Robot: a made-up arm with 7 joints. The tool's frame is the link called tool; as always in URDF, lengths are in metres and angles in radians. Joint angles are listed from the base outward. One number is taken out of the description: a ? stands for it. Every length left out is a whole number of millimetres.
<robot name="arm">
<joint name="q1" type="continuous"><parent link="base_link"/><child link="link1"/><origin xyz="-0.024 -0.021 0.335"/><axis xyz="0 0 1"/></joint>
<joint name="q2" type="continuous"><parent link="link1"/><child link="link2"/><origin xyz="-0.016 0.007 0.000"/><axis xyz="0 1 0"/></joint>
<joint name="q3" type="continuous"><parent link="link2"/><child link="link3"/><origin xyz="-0.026 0.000 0.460"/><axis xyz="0 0 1"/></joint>
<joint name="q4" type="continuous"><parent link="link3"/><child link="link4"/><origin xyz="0.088 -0.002 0.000"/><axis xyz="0 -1 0"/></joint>
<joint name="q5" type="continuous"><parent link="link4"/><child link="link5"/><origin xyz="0.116 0.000 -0.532"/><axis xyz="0 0 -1"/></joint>
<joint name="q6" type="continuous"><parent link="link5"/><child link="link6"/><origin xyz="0.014 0.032 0.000"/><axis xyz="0 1 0"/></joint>
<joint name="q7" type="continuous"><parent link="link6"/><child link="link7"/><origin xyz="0.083 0.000 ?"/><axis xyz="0 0 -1"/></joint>
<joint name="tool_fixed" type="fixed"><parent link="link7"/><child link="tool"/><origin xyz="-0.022 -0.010 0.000" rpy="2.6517 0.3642 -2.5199"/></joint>
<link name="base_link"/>
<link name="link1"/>
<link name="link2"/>
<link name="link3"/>
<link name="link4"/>
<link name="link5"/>
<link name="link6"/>
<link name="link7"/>
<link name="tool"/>
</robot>
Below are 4 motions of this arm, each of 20 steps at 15 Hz.
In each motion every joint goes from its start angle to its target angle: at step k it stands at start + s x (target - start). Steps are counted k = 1, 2, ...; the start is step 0. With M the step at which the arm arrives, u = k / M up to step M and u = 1 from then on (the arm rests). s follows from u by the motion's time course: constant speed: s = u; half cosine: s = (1 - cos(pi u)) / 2; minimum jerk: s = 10 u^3 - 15 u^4 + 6 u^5.
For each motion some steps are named. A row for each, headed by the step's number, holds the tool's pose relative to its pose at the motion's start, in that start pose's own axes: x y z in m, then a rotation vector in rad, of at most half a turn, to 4 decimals.
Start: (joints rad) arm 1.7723 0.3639 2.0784 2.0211 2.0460 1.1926 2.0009
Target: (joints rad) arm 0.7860 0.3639 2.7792 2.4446 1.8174 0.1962 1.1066
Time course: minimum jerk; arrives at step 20
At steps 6, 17, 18, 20:
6: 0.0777 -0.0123 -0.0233 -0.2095 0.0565 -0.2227
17: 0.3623 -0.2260 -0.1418 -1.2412 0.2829 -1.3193
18: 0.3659 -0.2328 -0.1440 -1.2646 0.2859 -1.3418
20: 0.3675 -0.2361 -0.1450 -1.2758 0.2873 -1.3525

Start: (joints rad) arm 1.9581 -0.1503 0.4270 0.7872 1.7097 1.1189 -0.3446
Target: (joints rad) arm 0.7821 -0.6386 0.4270 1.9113 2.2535 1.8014 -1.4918
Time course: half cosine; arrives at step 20
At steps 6, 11, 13, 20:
6: -0.1731 0.1693 0.0021 -0.2732 -0.0620 -0.4989
11: -0.2743 0.5479 0.0007 -0.5697 0.1307 -1.5006
13: -0.2374 0.6756 0.0367 -0.6384 0.3452 -1.8732
20: -0.1103 0.7934 0.1785 -0.7631 0.9666 -2.3750

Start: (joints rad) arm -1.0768 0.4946 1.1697 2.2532 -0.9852 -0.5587 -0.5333
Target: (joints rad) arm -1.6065 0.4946 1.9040 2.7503 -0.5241 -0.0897 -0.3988
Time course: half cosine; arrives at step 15
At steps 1, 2, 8, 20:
1: 0.0036 -0.0044 -0.0035 0.0057 0.0055 0.0065
2: 0.0140 -0.0173 -0.0141 0.0228 0.0214 0.0259
8: 0.1426 -0.2008 -0.2301 0.3345 0.1853 0.3285
20: 0.1870 -0.3192 -0.4658 0.6523 0.1764 0.5622

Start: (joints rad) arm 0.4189 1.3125 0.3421 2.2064 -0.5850 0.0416 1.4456
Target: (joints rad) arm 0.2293 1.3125 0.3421 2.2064 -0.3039 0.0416 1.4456
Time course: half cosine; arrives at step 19
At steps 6, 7, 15, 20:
6: -0.0308 -0.0390 -0.0123 0.0551 -0.0524 0.0574
7: -0.0406 -0.0515 -0.0168 0.0725 -0.0696 0.0757
15: -0.1181 -0.1536 -0.0633 0.2098 -0.2173 0.2242
20: -0.1312 -0.1715 -0.0733 0.2331 -0.2446 0.2502

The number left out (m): -0.145
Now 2 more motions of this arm.
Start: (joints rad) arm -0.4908 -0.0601 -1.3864 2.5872 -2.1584 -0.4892 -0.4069
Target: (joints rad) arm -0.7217 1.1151 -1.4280 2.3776 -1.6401 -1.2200 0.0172
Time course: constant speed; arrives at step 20
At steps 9, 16, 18, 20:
9: -0.2067 -0.4836 -0.0513 0.5111 -0.4104 -0.3632
16: -0.5201 -0.7108 -0.1281 0.7557 -0.8972 -0.6238
18: -0.6217 -0.7460 -0.1555 0.7969 -1.0566 -0.6898
20: -0.7251 -0.7678 -0.1852 0.8245 -1.2230 -0.7509

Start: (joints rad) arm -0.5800 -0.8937 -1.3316 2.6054 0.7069 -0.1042 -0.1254
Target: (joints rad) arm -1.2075 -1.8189 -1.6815 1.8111 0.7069 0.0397 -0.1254
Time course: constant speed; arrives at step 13
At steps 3, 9, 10, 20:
3: -0.0656 -0.2071 -0.1457 0.1898 0.0992 -0.0739
9: -0.2142 -0.4690 -0.5786 0.6124 0.1725 -0.0218
10: -0.2287 -0.4871 -0.6593 0.6790 0.1659 0.0133
20: -0.2377 -0.4988 -0.8918 0.8547 0.1136 0.1614

